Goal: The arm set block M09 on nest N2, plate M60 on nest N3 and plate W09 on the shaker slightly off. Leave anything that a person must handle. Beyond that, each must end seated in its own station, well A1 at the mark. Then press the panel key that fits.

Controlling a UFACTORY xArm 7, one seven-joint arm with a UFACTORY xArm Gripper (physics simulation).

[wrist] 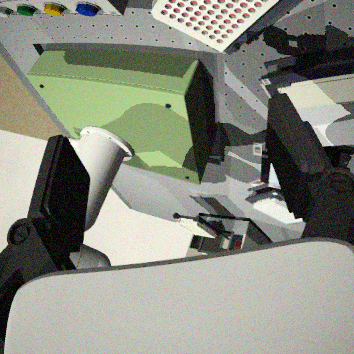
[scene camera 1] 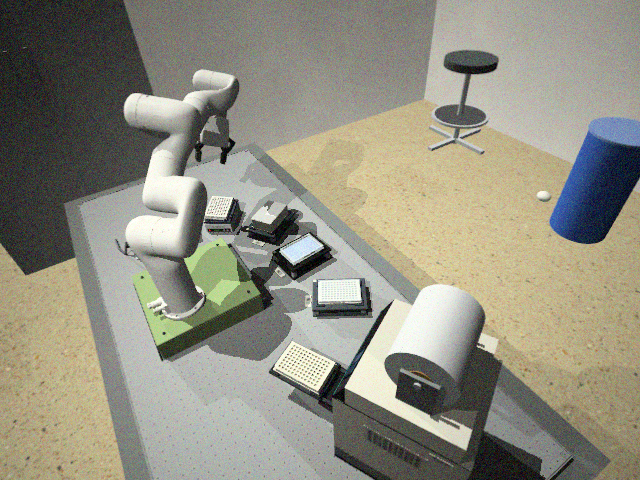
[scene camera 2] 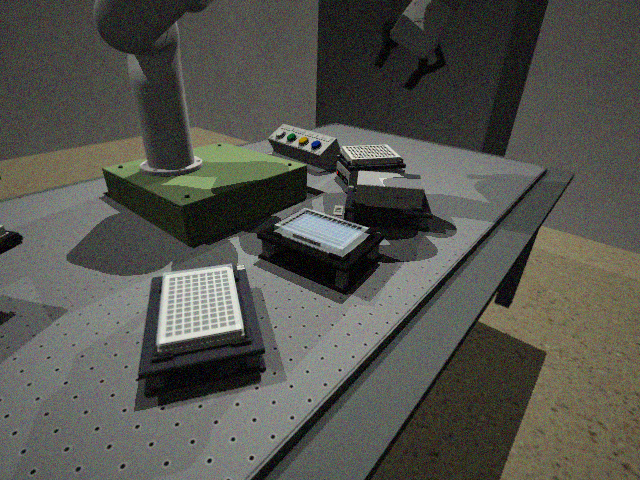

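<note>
My gripper (scene camera 1: 210, 156) (scene camera 2: 393, 75) (wrist: 169, 136) is open and empty, high above the table's far end. A white plate with pinkish wells (scene camera 1: 220, 206) (scene camera 2: 370, 153) (wrist: 212, 14) sits on the shaker (scene camera 1: 220, 227). Beside it a tall grey block (scene camera 1: 268, 215) (scene camera 2: 390, 197) sits on a dark nest. A clear bluish plate (scene camera 1: 302, 249) (scene camera 2: 321, 231) lies on the middle nest (scene camera 2: 266, 242). A white plate (scene camera 1: 338, 291) (scene camera 2: 200, 304) lies on another nest (scene camera 1: 341, 311) (scene camera 2: 253, 330). Nest labels, well A1 and exact seating are too small to tell.
The key panel (scene camera 2: 305, 150) (wrist: 55, 4) has white, green, yellow and blue keys and stands behind the green base (scene camera 1: 222, 310) (scene camera 2: 242, 206) (wrist: 110, 100). A cream machine (scene camera 1: 382, 413) with a white cylinder stands at the near end, beside a cream plate (scene camera 1: 305, 366) on its tray.
</note>
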